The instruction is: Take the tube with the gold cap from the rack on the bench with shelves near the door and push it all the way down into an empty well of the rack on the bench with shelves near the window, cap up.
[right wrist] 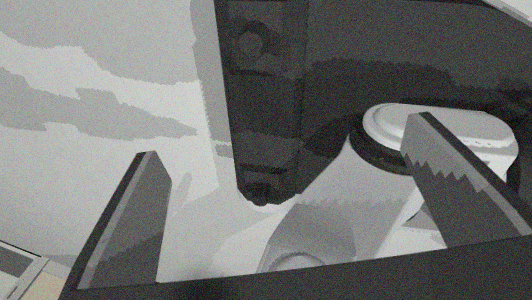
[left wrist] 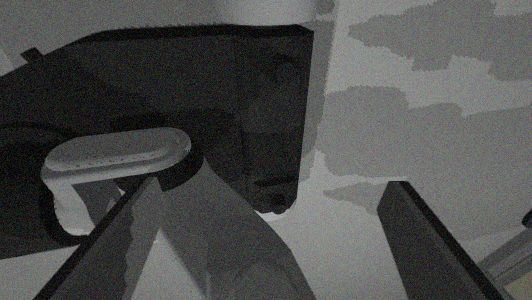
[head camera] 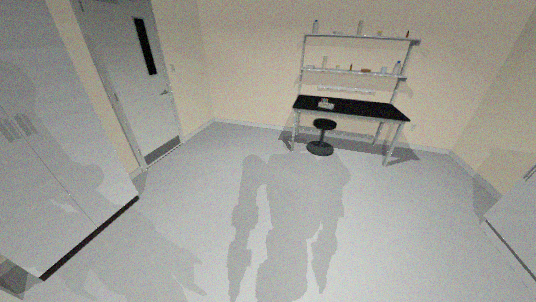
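A black-topped bench with two shelves above it stands against the back wall in the head view, to the right of the door. A small whitish rack stands on the left part of its top, with something small sticking up from it. It is too small to tell tubes or cap colours. A window and a second bench do not show in the head view. My left gripper is open and empty, over the floor beside my base. My right gripper is open and empty, also over the floor. Both are far from the bench.
A black round stool stands at the front left of the bench. Bottles and small items stand on the shelves. A tall grey cabinet is close on the left. A pale cabinet is at the right edge. My shadow falls on the floor.
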